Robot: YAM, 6 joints.
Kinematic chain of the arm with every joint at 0, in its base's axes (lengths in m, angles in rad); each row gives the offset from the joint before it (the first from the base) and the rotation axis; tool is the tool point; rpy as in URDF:
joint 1: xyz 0 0 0.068 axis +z
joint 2: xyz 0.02 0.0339 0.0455 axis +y
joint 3: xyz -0.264 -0.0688 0 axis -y
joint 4: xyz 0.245 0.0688 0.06 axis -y
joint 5: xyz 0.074 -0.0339 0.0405 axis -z
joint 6: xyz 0.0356 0 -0.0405 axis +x
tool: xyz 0 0 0 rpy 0 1.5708 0
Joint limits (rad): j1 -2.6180..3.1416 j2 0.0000..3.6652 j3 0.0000..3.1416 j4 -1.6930..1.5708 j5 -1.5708..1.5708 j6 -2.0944..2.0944
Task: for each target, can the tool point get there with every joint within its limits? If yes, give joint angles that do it. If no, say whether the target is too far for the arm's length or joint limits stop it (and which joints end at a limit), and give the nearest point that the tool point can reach.
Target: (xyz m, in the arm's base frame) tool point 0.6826 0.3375 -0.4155
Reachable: no: too far | nearest point 0.4794 0.2370 -0.2400 | short by 0.287 m
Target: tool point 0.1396 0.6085 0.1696
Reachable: yes | joints 1.3712 2.9596 2.5684 0.8437 0.4716 -0.3184
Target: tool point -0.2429 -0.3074 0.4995
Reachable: yes | joints 0.8272 0.5060 2.1929 1.2232 0.9642 -0.1361
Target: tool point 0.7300 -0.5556 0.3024
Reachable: no: too far | nearest point 0.5032 -0.3830 0.2424 | short by 0.291 m
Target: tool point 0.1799 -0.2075 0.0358
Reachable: yes | joints -0.8248 2.0919 0.9241 -0.6656 0.2466 -0.6763
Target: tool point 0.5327 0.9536 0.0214
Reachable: no: too far | nearest point 0.3138 0.5618 0.0599 | short by 0.450 m
